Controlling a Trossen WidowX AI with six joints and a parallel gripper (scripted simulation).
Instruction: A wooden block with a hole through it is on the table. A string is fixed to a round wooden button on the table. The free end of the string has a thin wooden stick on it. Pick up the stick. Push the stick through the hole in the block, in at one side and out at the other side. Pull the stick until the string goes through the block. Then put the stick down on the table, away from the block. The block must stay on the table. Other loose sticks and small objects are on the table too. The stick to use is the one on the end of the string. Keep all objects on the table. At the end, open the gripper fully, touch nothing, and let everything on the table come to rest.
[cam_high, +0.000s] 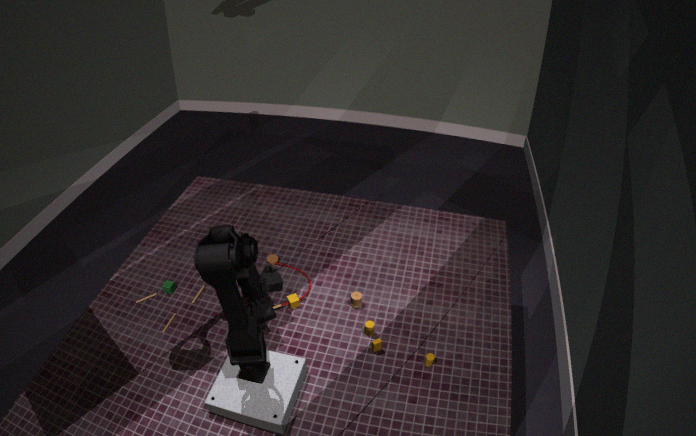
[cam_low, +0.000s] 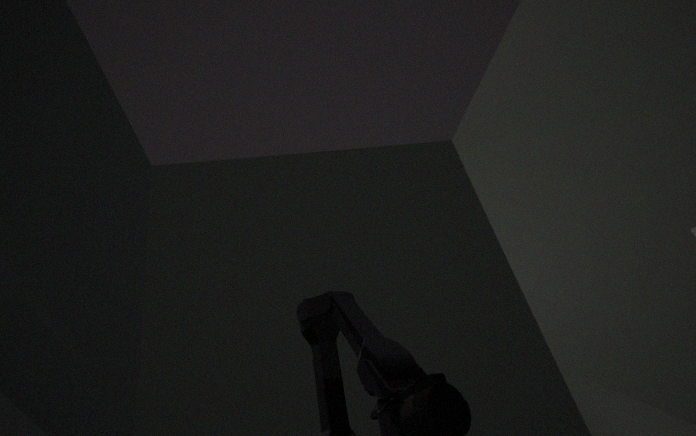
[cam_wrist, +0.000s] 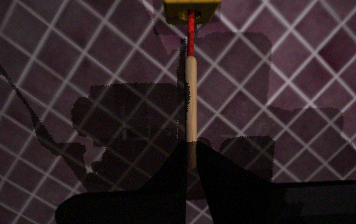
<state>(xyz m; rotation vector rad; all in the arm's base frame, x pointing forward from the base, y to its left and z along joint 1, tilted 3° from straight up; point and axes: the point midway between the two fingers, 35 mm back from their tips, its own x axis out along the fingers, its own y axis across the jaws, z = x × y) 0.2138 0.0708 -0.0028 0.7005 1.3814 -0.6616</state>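
The yellow wooden block is 60 mm ahead of my gripper tip, 80 mm to the right of it and 10 mm above it. From my gripper tip the other things lie so: round wooden button: 220 mm ahead, 50 mm to the left; then thin wooden stick: 20 mm ahead, 30 mm to the right, 10 mm above; then wooden cylinder: 110 mm ahead, 250 mm to the right, 10 mm above.
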